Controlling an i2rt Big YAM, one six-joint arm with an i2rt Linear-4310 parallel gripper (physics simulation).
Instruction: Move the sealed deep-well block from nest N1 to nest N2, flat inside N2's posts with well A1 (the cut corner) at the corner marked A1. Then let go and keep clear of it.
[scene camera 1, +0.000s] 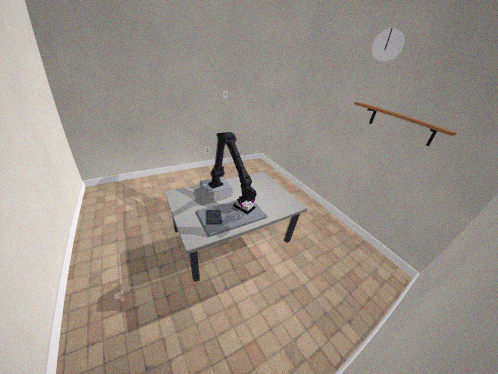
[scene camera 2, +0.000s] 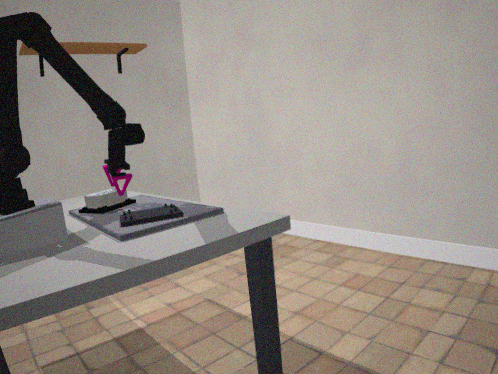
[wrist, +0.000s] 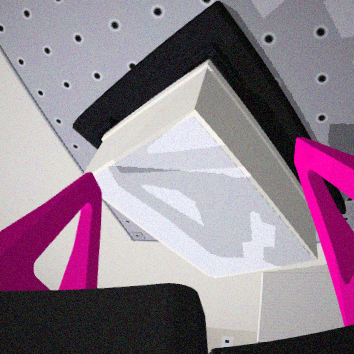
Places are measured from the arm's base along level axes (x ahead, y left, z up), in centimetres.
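Where they show: gripper, fingertip midpoint: (scene camera 1: 247, 205) (scene camera 2: 117, 190) (wrist: 193, 165); arm's base at its link origin: (scene camera 1: 215, 184) (scene camera 2: 14, 209).
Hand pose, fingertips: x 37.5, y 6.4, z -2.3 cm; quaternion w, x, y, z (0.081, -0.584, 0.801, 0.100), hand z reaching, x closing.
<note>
Things, the pixels of their centre, and the offset from my fingertips. Level surfaces: height alone.
- sealed deep-well block at the middle of its body: (wrist: 211, 195) (scene camera 2: 106, 198) (scene camera 1: 244, 203) dz -1.8, dx -4.1, dy +1.2 cm
- black nest N1 at the middle of its body: (wrist: 216, 166) (scene camera 2: 107, 205) (scene camera 1: 244, 206) dz -4.2, dx -4.1, dy +1.2 cm
- dark nest N2 at the middle of its body: (scene camera 2: 149, 213) (scene camera 1: 213, 216) dz -4.0, dx -8.1, dy -28.2 cm
- grey perforated board at the middle of its body: (scene camera 2: 134, 211) (scene camera 1: 231, 214) dz -5.7, dx -3.2, dy -13.5 cm
- table at its surface level: dz -6.4 cm
The sealed deep-well block (scene camera 1: 246, 205) (scene camera 2: 97, 201) (wrist: 200, 190), white with a pale top, sits in the black nest N1 (scene camera 1: 247, 212) (scene camera 2: 95, 210) (wrist: 150, 80). I cannot tell which corner is cut. My gripper (scene camera 1: 248, 201) (scene camera 2: 118, 190) (wrist: 193, 165) is open, with magenta fingers pointing down at about the height of the block's top. In the wrist view one fingertip shows by the block's left corner and the other beyond its right long side. The dark nest N2 (scene camera 1: 214, 216) (scene camera 2: 152, 215) is empty, with small posts on it; its A1 mark is too small to make out.
Both nests stand on a grey perforated board (scene camera 1: 230, 225) (scene camera 2: 200, 210) (wrist: 55, 25) on the table (scene camera 1: 280, 200) (scene camera 2: 260, 223). The arm's base stands on a grey block (scene camera 1: 220, 191) (scene camera 2: 35, 227) behind the board. A wooden rail (scene camera 1: 405, 118) (scene camera 2: 85, 48) is on the wall.
</note>
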